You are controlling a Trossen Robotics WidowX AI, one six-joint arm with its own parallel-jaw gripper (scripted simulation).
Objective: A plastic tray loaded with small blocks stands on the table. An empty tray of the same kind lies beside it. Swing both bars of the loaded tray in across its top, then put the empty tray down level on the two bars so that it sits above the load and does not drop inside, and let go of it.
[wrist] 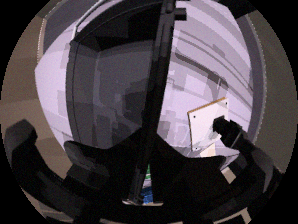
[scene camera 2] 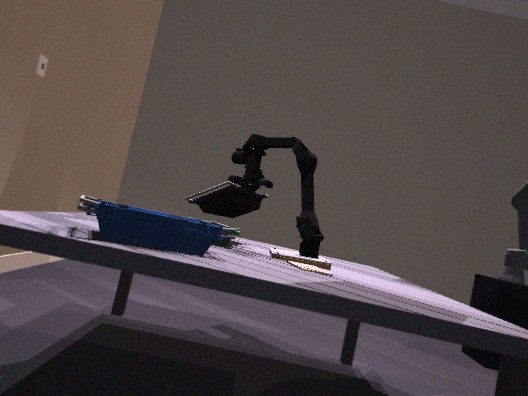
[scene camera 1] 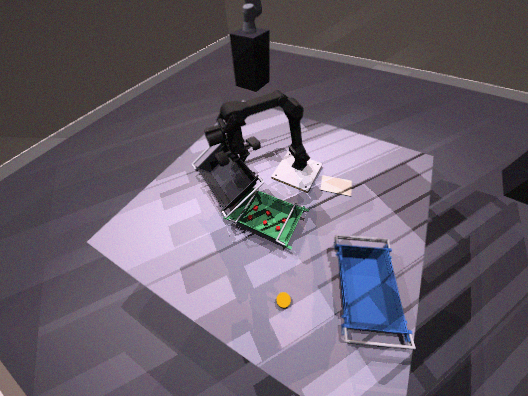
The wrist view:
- gripper
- black tray
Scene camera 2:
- gripper
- black tray
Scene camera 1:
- gripper
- black tray
